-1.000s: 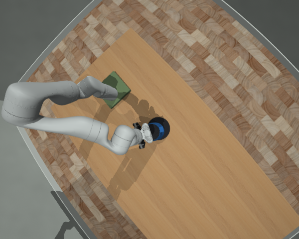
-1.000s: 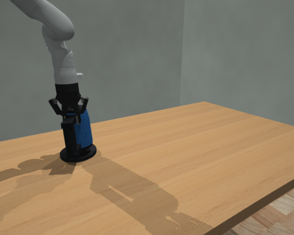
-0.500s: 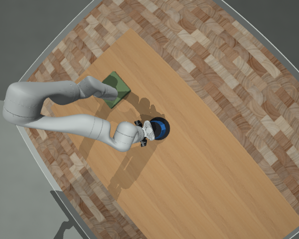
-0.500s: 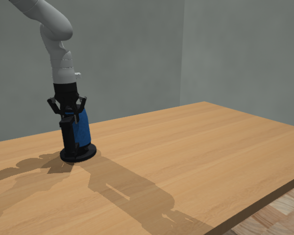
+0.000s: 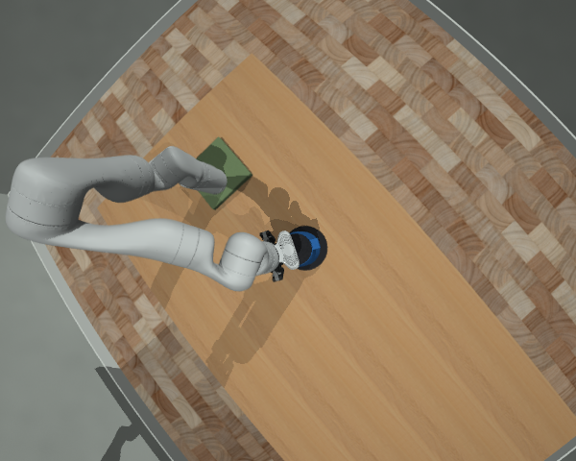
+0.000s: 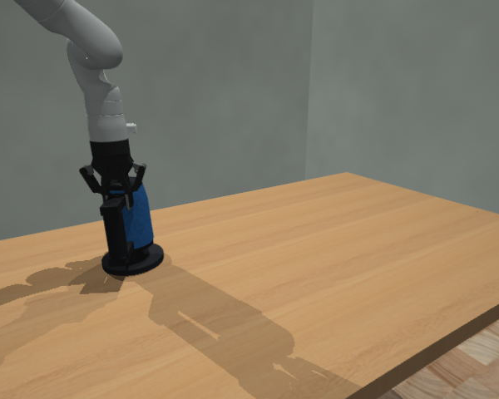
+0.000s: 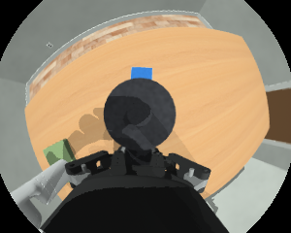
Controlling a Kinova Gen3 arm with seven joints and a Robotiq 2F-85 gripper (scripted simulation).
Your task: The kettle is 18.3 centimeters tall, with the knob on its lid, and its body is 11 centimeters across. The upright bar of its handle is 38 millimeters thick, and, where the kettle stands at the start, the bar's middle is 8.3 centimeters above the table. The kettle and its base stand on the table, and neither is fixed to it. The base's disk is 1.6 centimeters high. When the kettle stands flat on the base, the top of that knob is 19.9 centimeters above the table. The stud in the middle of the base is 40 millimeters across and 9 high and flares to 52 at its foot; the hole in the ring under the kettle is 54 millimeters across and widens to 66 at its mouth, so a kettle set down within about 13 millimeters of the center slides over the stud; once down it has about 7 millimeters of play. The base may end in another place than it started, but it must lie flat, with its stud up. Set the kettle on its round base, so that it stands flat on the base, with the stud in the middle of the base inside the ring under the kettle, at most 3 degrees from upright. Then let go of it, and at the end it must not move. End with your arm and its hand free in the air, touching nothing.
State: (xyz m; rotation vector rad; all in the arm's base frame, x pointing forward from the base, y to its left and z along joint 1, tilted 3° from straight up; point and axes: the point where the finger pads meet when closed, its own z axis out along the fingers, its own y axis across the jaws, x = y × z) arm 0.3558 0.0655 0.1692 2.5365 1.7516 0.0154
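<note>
Right now my hand is 40 mm above the blue kettle, 20 mm to the right of it and 10 mm short of it. Round my hand: black round base: 170 mm below, 60 mm to the left, 20 mm ahead.
</note>
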